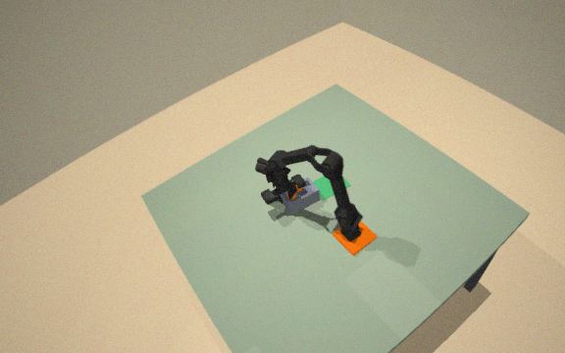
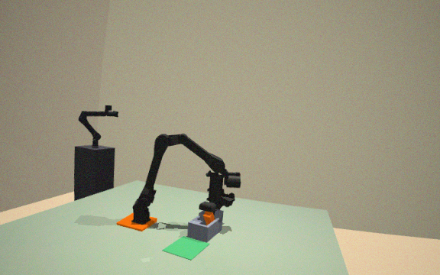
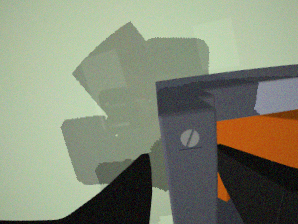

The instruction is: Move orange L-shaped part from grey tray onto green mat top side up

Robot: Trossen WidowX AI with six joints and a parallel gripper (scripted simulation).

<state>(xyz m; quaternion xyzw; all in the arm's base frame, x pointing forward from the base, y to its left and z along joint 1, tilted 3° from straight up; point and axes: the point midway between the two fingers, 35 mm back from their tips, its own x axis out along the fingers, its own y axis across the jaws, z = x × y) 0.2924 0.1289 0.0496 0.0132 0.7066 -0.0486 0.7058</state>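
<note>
The orange L-shaped part is 10 mm behind my gripper tip, 50 mm to the right of it and 10 mm above it. The rest, counted from my gripper tip: green mat: 20 mm behind, 220 mm to the right, 50 mm below.
</note>
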